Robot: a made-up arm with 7 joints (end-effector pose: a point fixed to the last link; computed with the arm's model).
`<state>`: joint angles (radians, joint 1 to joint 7).
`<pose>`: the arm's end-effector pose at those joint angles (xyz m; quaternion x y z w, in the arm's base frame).
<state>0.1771 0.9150 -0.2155 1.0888 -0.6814 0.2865 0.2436</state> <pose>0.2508 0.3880 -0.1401 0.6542 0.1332 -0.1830 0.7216</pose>
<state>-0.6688 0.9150 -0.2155 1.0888 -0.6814 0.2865 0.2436</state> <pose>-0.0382 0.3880 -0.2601 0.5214 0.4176 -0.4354 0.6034</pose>
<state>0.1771 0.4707 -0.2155 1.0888 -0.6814 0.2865 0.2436</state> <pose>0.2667 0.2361 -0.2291 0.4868 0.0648 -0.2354 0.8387</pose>
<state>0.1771 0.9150 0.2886 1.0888 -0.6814 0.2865 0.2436</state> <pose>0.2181 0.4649 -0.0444 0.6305 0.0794 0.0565 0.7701</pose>
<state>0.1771 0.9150 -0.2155 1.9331 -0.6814 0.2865 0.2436</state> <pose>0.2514 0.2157 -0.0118 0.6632 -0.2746 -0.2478 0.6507</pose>
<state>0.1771 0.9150 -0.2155 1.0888 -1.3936 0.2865 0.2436</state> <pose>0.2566 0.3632 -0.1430 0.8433 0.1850 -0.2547 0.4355</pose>
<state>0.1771 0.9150 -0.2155 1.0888 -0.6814 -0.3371 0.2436</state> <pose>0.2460 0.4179 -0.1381 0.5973 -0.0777 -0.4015 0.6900</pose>
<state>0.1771 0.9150 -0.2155 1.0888 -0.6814 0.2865 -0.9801</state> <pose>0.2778 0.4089 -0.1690 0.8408 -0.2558 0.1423 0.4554</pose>
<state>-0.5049 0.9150 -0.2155 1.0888 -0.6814 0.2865 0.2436</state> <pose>0.0241 0.3880 -0.2568 0.5553 0.3668 -0.3913 0.6356</pose>
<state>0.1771 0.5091 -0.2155 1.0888 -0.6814 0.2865 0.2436</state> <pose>0.2658 0.2507 -0.2241 0.5023 0.0709 -0.2313 0.8301</pose>
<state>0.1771 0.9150 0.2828 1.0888 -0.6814 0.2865 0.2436</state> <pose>0.2188 0.4640 -0.0454 0.6310 0.0800 0.0538 0.7698</pose>
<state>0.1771 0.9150 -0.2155 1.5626 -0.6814 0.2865 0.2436</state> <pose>0.2737 0.2901 -0.0693 0.6740 -0.0974 -0.2242 0.6971</pose>
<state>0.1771 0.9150 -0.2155 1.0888 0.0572 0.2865 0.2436</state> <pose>0.2411 0.4079 -0.1546 0.3718 0.0619 -0.0846 0.9224</pose>
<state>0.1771 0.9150 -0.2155 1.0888 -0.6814 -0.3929 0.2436</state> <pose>0.2465 0.4207 -0.1382 0.5892 -0.0965 -0.4195 0.6838</pose>
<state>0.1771 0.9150 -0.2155 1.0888 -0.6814 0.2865 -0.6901</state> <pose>0.2686 0.4031 -0.1663 0.8234 -0.1670 0.0654 0.5384</pose>
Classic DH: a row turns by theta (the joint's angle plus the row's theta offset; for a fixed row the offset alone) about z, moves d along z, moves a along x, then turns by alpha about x. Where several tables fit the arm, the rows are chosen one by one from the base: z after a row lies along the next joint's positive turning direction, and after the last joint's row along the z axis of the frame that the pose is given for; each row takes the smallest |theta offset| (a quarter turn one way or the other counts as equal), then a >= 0, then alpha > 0; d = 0 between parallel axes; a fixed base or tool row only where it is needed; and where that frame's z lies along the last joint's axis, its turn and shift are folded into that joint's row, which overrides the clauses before.
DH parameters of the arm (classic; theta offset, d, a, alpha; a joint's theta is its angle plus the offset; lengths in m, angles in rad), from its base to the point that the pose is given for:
base (fixed): 0 0.121 -0.027 1.5708
joint 1: -1.5708 -0.112 0.015 -1.5708
joint 2: -1.5708 -0.025 0.029 1.5708
joint 3: 1.5708 -0.263 0.028 1.5708
joint 4: 0 0.013 -0.026 -1.5708
joint 5: 0 -0.31 -0.023 -1.5708
joint 6: -1.5708 0.053 0.015 1.5708
joint 7: 1.5125 0.0451 -0.0243 2.5153
tool (fixed): -1.5758 0.052 0 0

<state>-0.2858 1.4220 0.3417 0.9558 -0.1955 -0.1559 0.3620</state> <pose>0.1256 0.5726 0.0638 0.6413 0.0722 -0.1550 0.7480</pose>
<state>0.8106 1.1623 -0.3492 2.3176 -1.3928 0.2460 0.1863</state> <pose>0.1977 0.1486 0.1587 0.8879 -0.4480 0.0449 0.0950</pose>
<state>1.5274 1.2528 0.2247 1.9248 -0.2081 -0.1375 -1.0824</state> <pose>0.0151 0.3213 0.4154 -0.2321 0.8082 -0.4963 0.2160</pose>
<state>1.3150 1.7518 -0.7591 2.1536 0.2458 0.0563 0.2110</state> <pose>0.2050 0.3137 0.2523 0.6511 -0.4419 -0.2516 0.5635</pose>
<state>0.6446 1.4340 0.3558 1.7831 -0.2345 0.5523 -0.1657</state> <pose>0.1535 0.3516 0.3049 0.6793 -0.4385 0.3624 0.4637</pose>
